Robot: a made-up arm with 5 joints. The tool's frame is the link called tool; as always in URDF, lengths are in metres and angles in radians. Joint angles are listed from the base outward.
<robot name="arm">
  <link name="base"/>
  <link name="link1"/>
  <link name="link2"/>
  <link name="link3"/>
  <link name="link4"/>
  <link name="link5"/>
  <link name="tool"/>
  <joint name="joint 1" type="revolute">
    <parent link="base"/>
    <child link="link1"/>
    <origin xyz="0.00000 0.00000 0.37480"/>
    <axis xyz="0 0 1"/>
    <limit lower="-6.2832" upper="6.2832"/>
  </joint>
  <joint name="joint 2" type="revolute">
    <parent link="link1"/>
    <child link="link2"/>
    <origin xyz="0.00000 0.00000 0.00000" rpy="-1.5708 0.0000 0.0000"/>
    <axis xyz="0 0 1"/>
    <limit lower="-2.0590" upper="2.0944"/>
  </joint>
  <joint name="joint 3" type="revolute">
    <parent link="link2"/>
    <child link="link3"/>
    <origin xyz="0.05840 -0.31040 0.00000"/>
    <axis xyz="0 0 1"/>
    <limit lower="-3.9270" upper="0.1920"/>
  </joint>
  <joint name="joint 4" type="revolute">
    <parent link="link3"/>
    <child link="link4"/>
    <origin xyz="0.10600 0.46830 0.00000"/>
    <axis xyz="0 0 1"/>
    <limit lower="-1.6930" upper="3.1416"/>
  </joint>
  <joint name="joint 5" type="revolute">
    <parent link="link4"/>
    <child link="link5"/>
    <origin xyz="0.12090 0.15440 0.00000" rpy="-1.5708 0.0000 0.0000"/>
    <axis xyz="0 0 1"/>
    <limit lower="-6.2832" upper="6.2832"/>
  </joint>
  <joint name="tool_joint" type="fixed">
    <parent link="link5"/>
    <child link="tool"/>
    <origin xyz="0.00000 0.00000 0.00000"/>
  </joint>
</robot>
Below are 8 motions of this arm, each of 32 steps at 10 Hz.
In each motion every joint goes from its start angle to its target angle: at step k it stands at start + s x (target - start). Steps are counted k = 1, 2, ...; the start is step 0. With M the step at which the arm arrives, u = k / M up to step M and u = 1 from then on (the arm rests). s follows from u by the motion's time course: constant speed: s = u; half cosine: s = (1 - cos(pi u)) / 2; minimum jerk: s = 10 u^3 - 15 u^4 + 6 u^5.
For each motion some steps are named. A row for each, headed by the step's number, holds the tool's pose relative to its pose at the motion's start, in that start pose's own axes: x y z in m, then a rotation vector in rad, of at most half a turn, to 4 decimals.
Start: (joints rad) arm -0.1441 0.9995 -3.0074 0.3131 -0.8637
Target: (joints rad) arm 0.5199 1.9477 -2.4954 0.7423 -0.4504
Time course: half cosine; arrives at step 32
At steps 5, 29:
5: -0.0210 -0.0761 0.0355 0.1097 -0.0440 0.0270
29: -0.4398 -1.1771 -0.3930 1.4808 -1.0650 -0.2538

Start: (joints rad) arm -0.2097 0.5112 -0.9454 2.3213 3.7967
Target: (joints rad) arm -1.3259 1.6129 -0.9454 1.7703 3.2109
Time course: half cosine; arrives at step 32
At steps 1, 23, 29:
1: -0.0014 0.0000 0.0001 -0.0012 0.0026 -0.0022
23: -0.2665 0.1999 0.2157 -0.5679 0.7210 -0.9192
29: -0.2389 0.2726 0.2501 -0.7143 0.8171 -1.1282

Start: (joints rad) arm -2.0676 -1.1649 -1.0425 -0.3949 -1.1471
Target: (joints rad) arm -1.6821 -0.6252 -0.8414 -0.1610 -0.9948
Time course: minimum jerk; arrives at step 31
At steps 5, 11, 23, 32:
5: -0.0063 -0.0154 0.0072 0.0315 -0.0071 0.0156
11: -0.0388 -0.1220 0.0424 0.2383 -0.0494 0.1110
23: -0.0481 -0.4750 0.0189 0.8956 -0.1474 0.3248
32: -0.0381 -0.5324 -0.0059 1.0126 -0.1606 0.3464

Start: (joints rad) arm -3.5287 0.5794 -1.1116 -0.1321 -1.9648
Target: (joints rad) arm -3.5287 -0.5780 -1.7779 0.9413 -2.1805
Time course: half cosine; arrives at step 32
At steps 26, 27, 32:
26: -0.1152 0.2771 -0.9305 -0.6063 -0.3255 -0.1897
27: -0.1104 0.2655 -0.9589 -0.6221 -0.3362 -0.1944
32: -0.0974 0.2343 -1.0235 -0.6590 -0.3616 -0.2055

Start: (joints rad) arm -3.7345 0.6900 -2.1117 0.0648 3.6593
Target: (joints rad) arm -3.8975 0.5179 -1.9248 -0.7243 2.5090
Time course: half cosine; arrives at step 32
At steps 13, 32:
13: -0.0645 -0.0202 -0.0549 -0.0299 -0.2810 -0.4011
32: -0.1420 -0.0592 -0.1818 0.2208 -0.8058 -1.1158

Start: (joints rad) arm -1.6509 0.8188 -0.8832 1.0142 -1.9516
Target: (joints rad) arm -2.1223 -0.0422 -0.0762 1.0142 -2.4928
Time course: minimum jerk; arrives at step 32
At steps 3, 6, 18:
3: -0.0004 -0.0021 -0.0003 -0.0014 0.0024 -0.0019
6: -0.0026 -0.0145 -0.0019 -0.0096 0.0162 -0.0130
18: -0.0068 -0.1728 0.0237 -0.1496 0.1820 -0.1590

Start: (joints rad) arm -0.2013 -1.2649 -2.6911 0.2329 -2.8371
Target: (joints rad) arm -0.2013 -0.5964 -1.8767 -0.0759 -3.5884
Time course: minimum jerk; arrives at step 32
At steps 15, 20, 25, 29, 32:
15: 0.4636 -0.1457 0.1109 0.0720 0.5158 -0.3243
20: 0.7573 -0.2380 0.0363 0.0277 0.8606 -0.5110
25: 0.9383 -0.2949 -0.0795 -0.0483 1.1074 -0.6251
29: 0.9900 -0.3111 -0.1271 -0.0815 1.1877 -0.6580
32: 0.9953 -0.3128 -0.1325 -0.0853 1.1964 -0.6614

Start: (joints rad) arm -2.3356 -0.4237 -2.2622 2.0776 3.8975
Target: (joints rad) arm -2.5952 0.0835 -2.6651 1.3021 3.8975
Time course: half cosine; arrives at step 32
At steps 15, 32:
15: -0.1113 0.0526 0.0065 -0.1485 -0.2755 0.0852
32: -0.2336 0.0701 0.0148 -0.3019 -0.6326 0.1552

